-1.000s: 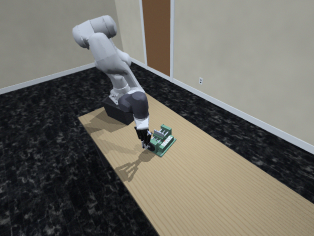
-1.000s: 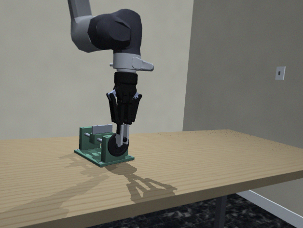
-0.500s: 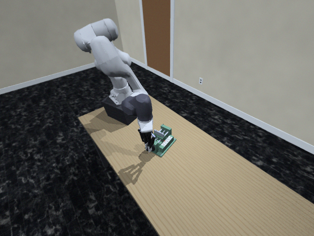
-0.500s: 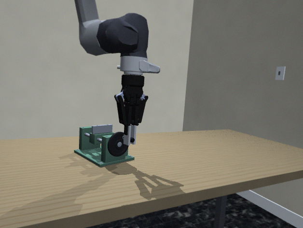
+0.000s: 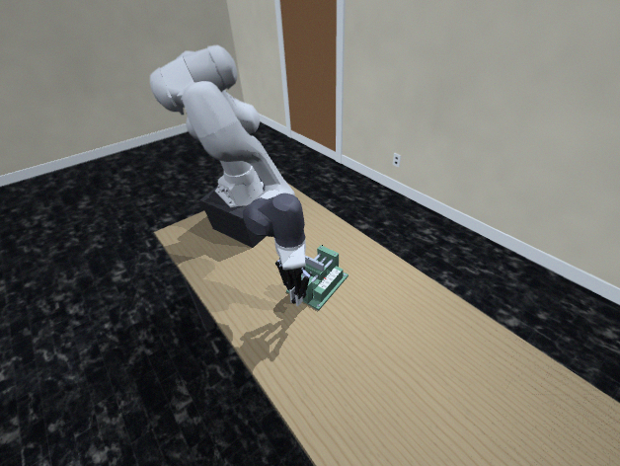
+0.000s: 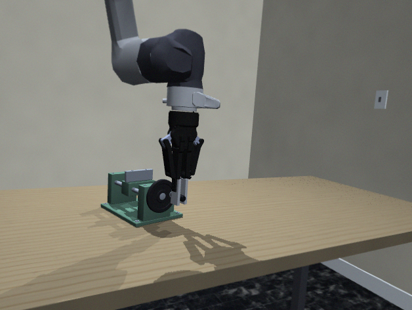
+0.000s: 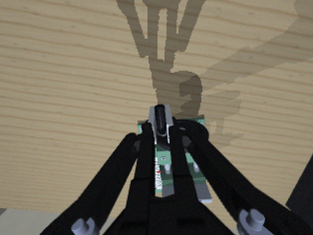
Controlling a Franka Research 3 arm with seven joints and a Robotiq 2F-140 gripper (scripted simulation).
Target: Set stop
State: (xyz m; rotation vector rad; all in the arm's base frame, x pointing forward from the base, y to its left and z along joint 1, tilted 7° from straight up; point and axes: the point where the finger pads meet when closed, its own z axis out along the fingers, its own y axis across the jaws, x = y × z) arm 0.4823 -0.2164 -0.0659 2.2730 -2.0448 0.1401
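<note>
My gripper is now 10 mm past the black handwheel, 20 mm to the right of it and 20 mm above it. Round my hand: stop block: 30 mm behind, 140 mm to the left.
</note>
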